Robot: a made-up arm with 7 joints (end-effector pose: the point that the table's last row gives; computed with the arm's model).
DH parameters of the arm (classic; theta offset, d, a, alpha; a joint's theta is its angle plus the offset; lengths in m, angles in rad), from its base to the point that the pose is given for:
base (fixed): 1.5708 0.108 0 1.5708
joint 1: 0 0.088 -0.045 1.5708
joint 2: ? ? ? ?
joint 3: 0 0.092 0.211 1.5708
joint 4: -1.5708 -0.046 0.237 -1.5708
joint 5: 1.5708 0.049 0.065 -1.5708
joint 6: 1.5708 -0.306 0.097 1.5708
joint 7: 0.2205 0 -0.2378 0
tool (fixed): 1.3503 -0.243 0 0
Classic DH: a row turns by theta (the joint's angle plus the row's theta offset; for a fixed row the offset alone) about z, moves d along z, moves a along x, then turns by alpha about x.
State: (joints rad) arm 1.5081 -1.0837 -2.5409 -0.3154 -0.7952 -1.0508 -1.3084
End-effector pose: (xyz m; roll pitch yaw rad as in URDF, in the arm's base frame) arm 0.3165 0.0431 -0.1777 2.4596 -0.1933 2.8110
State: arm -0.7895 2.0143 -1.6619 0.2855 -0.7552 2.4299 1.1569
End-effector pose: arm -0.1252 -0.0553 -0.9376 -0.7920 -0.4488 0.4176
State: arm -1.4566 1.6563 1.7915 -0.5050 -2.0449 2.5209 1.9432
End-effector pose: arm 0.1615 0.4582 0.0128 0.5487 -0.0753 -0.7561
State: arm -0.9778 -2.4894 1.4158 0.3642 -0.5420 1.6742 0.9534
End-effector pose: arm 0.4885 0.3037 0.7025 2.1530 0.7103 0.7162
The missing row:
joint 2: 0 0.127 -0.287 -1.5708
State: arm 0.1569 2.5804 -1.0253 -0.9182 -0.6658 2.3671 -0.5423
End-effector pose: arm 0.2792 0.3514 0.2980 1.9378 0.8912 -1.3178
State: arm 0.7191 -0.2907 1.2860 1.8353 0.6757 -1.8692 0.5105
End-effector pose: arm 0.2484 -0.8318 0.3844 1.3607 -0.0098 2.0413
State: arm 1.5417 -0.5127 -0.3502 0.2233 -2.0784 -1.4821 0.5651
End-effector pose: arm 0.3359 0.4588 -0.2531 0.3838 -0.3946 -1.7089
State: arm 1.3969 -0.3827 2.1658 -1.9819 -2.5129 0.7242 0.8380
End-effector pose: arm 0.0190 -0.3227 -0.2767 0.4548 -0.3062 1.9727
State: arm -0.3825 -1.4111 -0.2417 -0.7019 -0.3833 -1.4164 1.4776
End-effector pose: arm 0.7594 -0.5108 0.2813 0.0301 1.3927 -2.5434
